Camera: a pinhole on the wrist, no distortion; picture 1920 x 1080 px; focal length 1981.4 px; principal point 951.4 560.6 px. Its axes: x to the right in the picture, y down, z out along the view. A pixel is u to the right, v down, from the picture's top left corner.
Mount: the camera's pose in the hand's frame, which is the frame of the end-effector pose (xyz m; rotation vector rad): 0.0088 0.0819 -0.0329 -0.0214 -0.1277 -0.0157
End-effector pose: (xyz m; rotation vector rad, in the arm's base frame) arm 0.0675 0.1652 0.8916 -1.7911 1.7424 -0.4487
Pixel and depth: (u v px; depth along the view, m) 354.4 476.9 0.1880
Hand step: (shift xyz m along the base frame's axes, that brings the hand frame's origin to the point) 0.0225 0.0992 -0.1498
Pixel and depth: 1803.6 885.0 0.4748
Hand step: 0.1669 -0.0611 -0.4831
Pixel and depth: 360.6 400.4 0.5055
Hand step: 0.2175 0.2846 -0.3456
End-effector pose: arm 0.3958 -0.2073 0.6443 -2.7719 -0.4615 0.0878
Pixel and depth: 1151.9 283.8 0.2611
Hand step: -0.0094 0.0262 -0.2340
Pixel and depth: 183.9 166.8 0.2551
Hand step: -0.1278 -0.0095 -0.2087
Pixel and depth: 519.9 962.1 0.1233
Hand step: -0.0074 -0.0826 -0.1167
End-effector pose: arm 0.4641 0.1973 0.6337 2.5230 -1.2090 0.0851
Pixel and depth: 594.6 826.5 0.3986
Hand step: -0.2150 -0.1162 -0.3130
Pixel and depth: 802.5 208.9 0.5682
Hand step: -0.1125 -0.0896 -0.5185
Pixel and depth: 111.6 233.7 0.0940
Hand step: -0.0853 -0.0262 -0.0416
